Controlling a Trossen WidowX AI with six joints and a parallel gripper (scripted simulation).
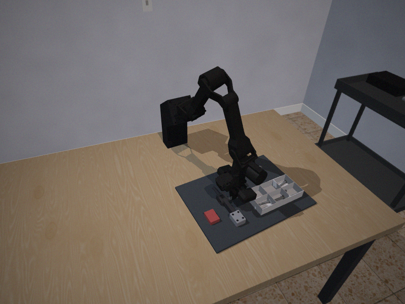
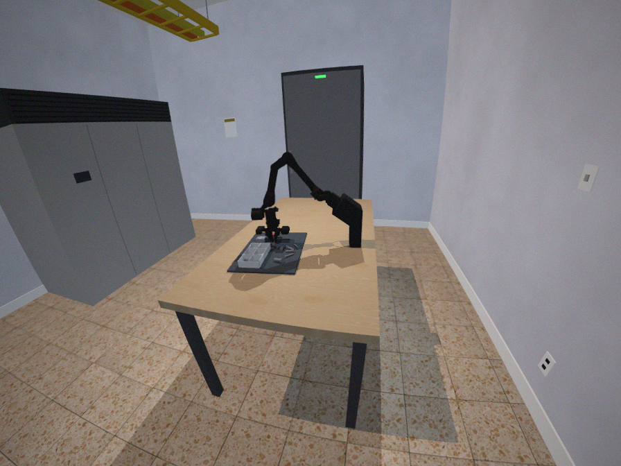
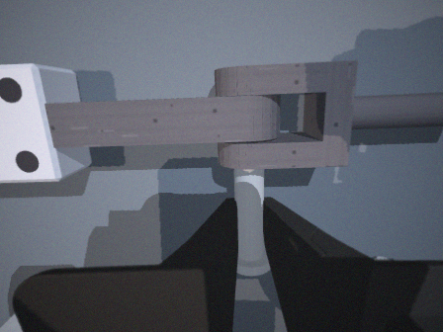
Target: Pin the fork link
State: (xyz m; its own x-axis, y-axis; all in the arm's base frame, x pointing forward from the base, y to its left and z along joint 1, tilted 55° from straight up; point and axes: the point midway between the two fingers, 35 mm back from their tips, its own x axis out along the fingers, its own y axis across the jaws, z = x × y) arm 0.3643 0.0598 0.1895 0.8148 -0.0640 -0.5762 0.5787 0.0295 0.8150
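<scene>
My hand is 3 cm above the grey pin. Round my hand: eye plate (2 cm ahead, 4 cm to the right, 3 cm below); light grey headed pin (6 cm behind, 4 cm to the left, 4 cm below); mat (6 cm to the left, 5 cm below).
</scene>
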